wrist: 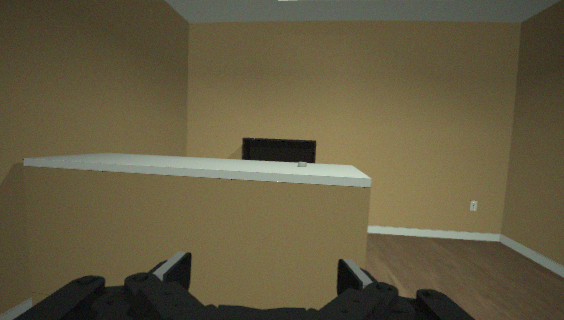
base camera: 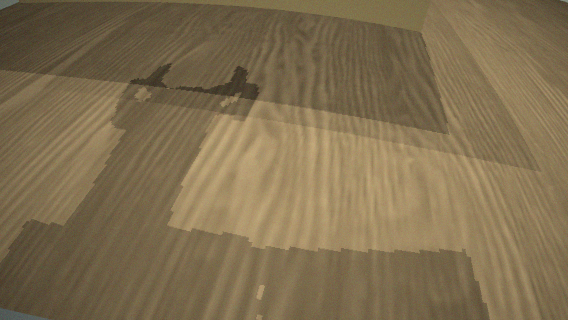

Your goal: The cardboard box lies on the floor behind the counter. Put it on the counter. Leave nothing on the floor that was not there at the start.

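Frame: origin at the arm's base, x ahead, y left, z up, level; centimetres.
Seen in the pictures: gripper, fingertip midpoint: (wrist: 264,272).
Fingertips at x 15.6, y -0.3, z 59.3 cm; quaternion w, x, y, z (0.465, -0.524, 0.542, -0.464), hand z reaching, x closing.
A point is followed by its place in that frame.
The counter (wrist: 200,225) @(x 125.6, y 30.9, z 23.9 cm) (base camera: 325,11) @(x 117.9, y -12.4, z -38.2 cm) has a white top and a tan front, and stands ahead, left of centre in the wrist view. Its right end shows right of the middle of that view. In the base view the foot of its tan front shows along the top edge. My gripper (wrist: 264,272) @(x 15.6, y -0.3, z 59.3 cm) is open, with its fingers wide apart and no object between them, on the near side of the counter. The cardboard box does not show in either view; the floor behind the counter is hidden by it.
A small grey object (wrist: 302,164) @(x 151.0, y -20.5, z 52.7 cm) sits on the counter top near its right end. A dark rectangular panel (wrist: 279,150) @(x 310.7, y -14.0, z 53.0 cm) shows beyond the counter. Wooden floor (wrist: 425,270) @(x 205.2, y -137.8, z -39.6 cm) (base camera: 325,190) @(x 39.2, y -6.7, z -39.6 cm) runs past the counter's right end to the walls. Shadows of the robot and gripper fall on the floor.
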